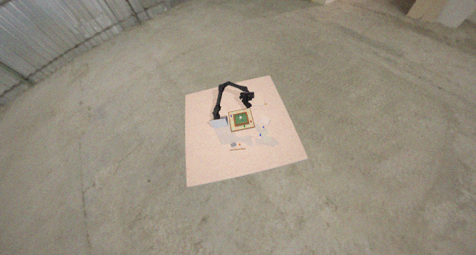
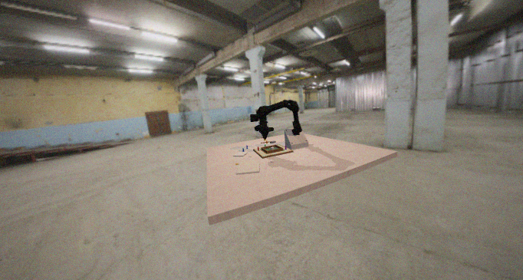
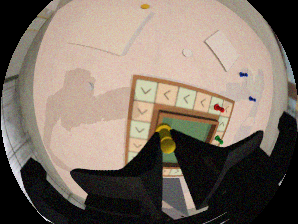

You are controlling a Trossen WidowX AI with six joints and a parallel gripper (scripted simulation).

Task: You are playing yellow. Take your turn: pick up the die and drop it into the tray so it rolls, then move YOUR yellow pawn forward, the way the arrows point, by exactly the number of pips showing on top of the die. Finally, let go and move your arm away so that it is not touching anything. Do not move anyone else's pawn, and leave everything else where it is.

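The white die lies 120 mm below my gripper tip, 80 mm to the right of it and 80 mm behind it. The rest, counted from my gripper tip: red pawn (150 mm to the right, 110 mm below, 40 mm ahead); then green felt tray (130 mm below, 100 mm to the right, 80 mm behind); then yellow pawn (10 mm above).
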